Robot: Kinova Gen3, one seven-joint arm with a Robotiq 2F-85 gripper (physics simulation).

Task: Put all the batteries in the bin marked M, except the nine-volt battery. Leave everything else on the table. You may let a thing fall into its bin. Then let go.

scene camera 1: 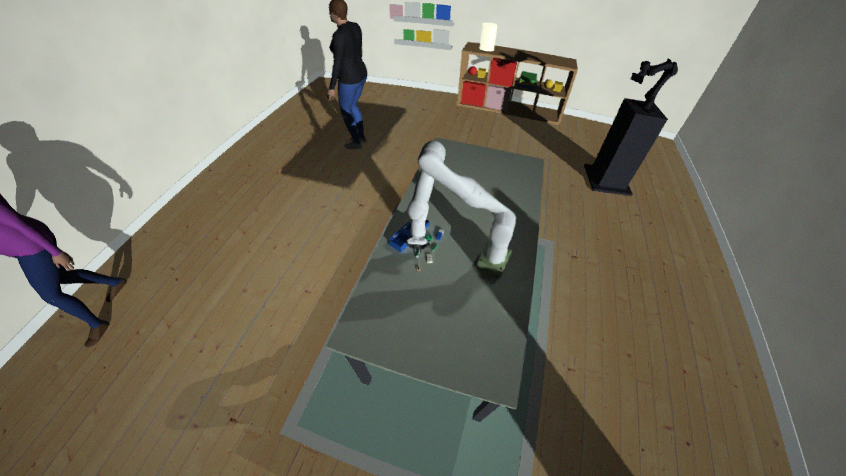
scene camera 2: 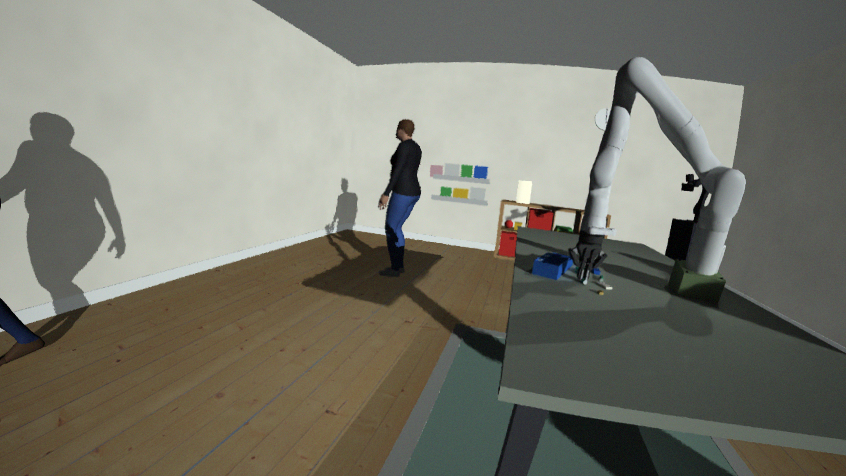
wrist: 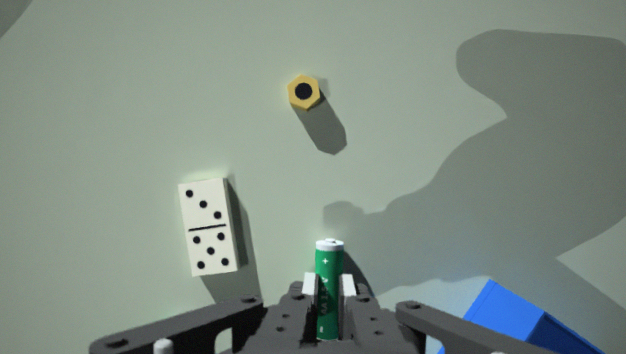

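Pixels of known places: gripper, fingertip midpoint: [scene camera 1: 417, 252] [scene camera 2: 582, 280] [wrist: 328, 291]; arm's base, link origin: [scene camera 1: 495, 255] [scene camera 2: 699, 269].
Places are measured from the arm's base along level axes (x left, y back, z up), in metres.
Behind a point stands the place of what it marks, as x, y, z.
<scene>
My gripper [scene camera 1: 417, 252] @[-0.030, -0.396, -0.084] [scene camera 2: 584, 280] @[-0.030, -0.396, -0.084] [wrist: 328, 291] @[-0.030, -0.396, -0.084] is shut on a green AA battery [wrist: 329, 257] @[-0.010, -0.395, -0.075], low at the table. The battery's white plus end sticks out beyond the fingertips in the wrist view. A blue bin [scene camera 1: 397, 241] @[-0.087, -0.516, -0.082] [scene camera 2: 549, 267] @[-0.035, -0.511, -0.055] [wrist: 504, 311] @[-0.028, -0.480, -0.064] stands close beside the gripper; its mark and its inside are not readable. Small green things [scene camera 1: 434, 247] @[-0.073, -0.311, -0.081] and a small blue thing [scene camera 1: 439, 233] @[-0.171, -0.294, -0.076] lie on the table near the gripper, too small to identify. Which of them is the nine-volt battery cannot be told.
A white domino [scene camera 1: 429, 258] @[0.003, -0.329, -0.081] [scene camera 2: 607, 287] @[0.023, -0.331, -0.084] [wrist: 209, 227] @[-0.001, -0.331, -0.082] lies left of the held battery in the wrist view. A brass hex nut [scene camera 1: 418, 268] @[0.074, -0.377, -0.081] [scene camera 2: 600, 293] @[0.081, -0.379, -0.086] [wrist: 295, 99] @[0.069, -0.372, -0.081] stands farther up. The arm's green base [scene camera 1: 491, 264] @[0.050, -0.017, -0.008] [scene camera 2: 692, 287] @[0.043, -0.046, -0.053] stands on the grey table [scene camera 1: 437, 331] @[0.395, -0.244, -0.089] [scene camera 2: 621, 355] @[0.423, -0.480, -0.089].
</scene>
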